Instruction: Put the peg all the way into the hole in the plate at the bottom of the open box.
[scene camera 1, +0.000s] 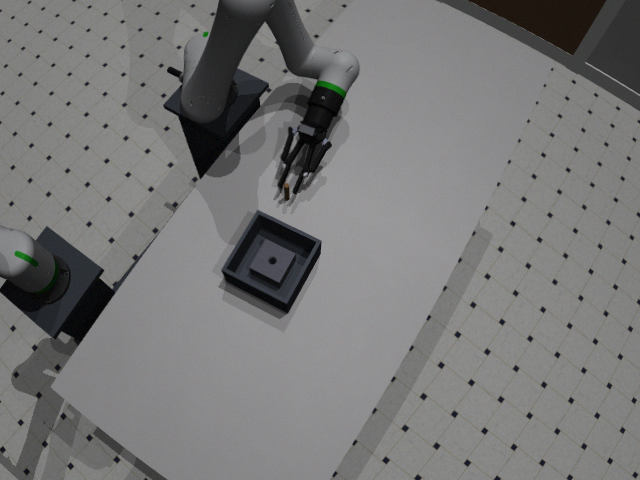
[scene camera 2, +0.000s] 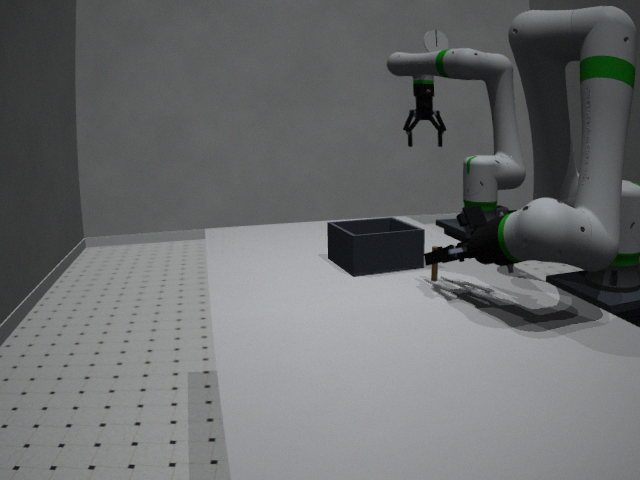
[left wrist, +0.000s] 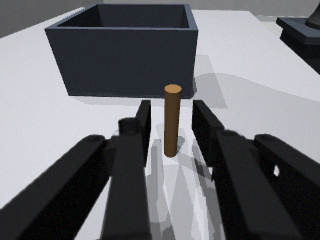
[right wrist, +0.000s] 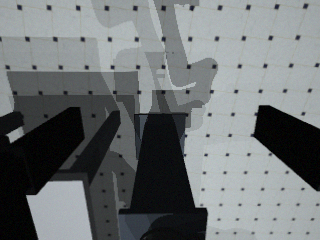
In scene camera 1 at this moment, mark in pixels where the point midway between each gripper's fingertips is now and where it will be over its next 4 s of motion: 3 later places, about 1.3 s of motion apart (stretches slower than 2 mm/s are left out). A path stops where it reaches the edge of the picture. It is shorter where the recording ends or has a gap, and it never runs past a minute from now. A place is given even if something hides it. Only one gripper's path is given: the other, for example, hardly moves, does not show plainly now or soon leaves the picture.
The left gripper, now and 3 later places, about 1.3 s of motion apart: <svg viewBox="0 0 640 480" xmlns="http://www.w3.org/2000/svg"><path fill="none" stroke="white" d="M286 190L297 165L302 146L286 178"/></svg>
